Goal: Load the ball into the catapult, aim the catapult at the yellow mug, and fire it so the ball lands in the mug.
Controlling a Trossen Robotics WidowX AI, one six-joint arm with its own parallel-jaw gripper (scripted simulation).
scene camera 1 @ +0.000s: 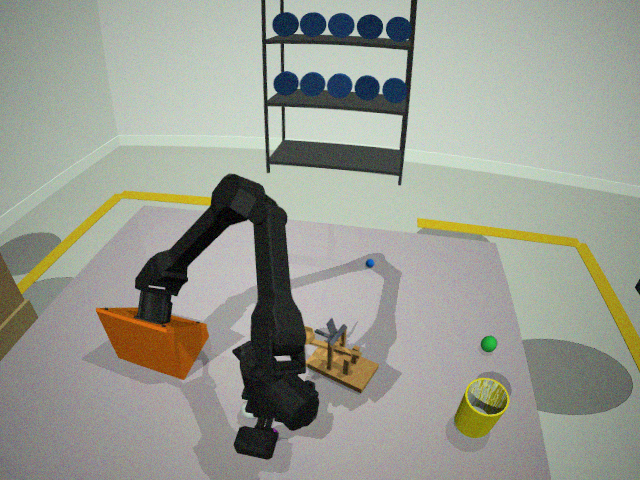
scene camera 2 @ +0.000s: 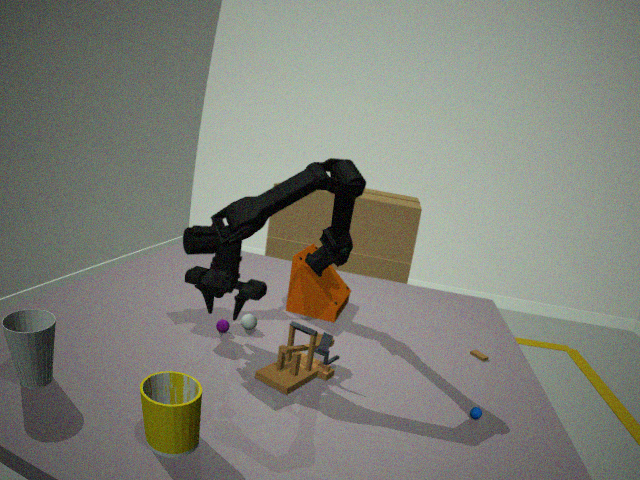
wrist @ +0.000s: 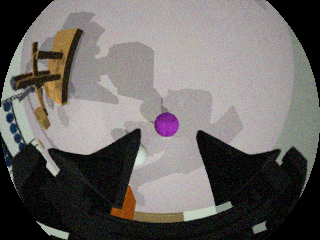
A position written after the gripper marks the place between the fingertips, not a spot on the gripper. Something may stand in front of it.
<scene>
The gripper (scene camera 2: pixel 222 316) is open and holds nothing. Further things: a wooden catapult (scene camera 2: pixel 294 370) and a yellow mug (scene camera 2: pixel 171 401).
The wooden catapult is seen too in scene camera 1 (scene camera 1: pixel 331 359) and in the wrist view (wrist: pixel 55 81). The gripper is seen too in scene camera 1 (scene camera 1: pixel 270 430) and in the wrist view (wrist: pixel 169 133). The wrist view misses the yellow mug: it is out of frame.
</scene>
